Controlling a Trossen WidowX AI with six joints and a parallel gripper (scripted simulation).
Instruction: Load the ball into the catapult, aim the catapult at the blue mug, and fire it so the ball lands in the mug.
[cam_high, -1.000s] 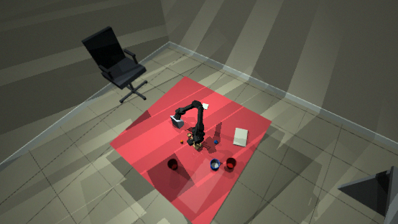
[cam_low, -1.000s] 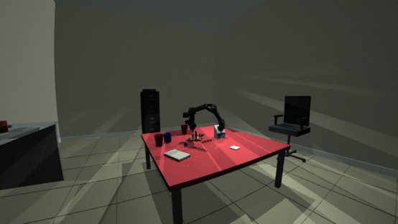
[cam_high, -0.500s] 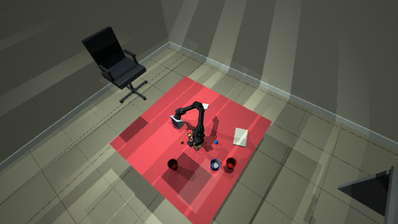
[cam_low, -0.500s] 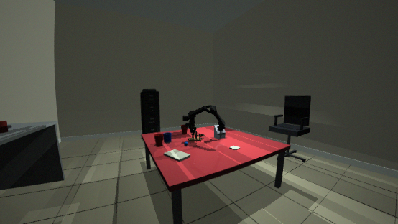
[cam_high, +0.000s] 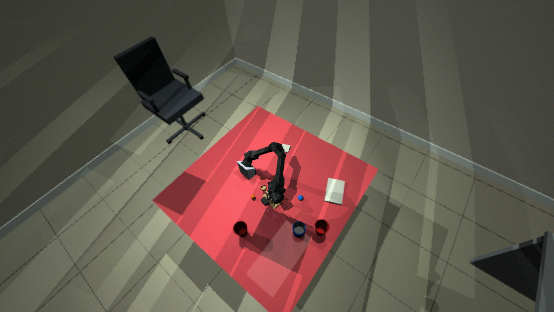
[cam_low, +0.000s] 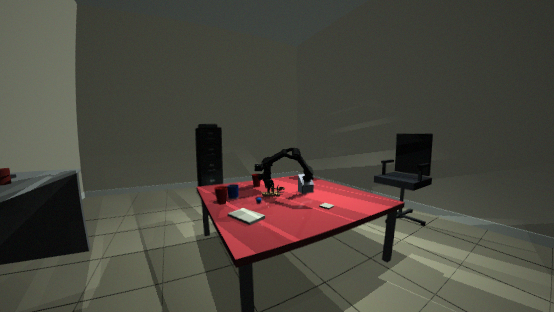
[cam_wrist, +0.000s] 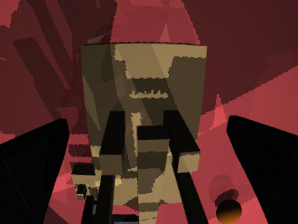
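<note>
Right now my gripper tip is 150 mm past the orange ball, 80 mm to the left of it and 30 mm above it. The rest, counted from my gripper tip: wooden catapult (70 mm behind, 30 mm to the left); then blue mug (280 mm ahead, 50 mm to the right, 20 mm below); then blue ball (150 mm to the left, 130 mm ahead, 30 mm below).
</note>
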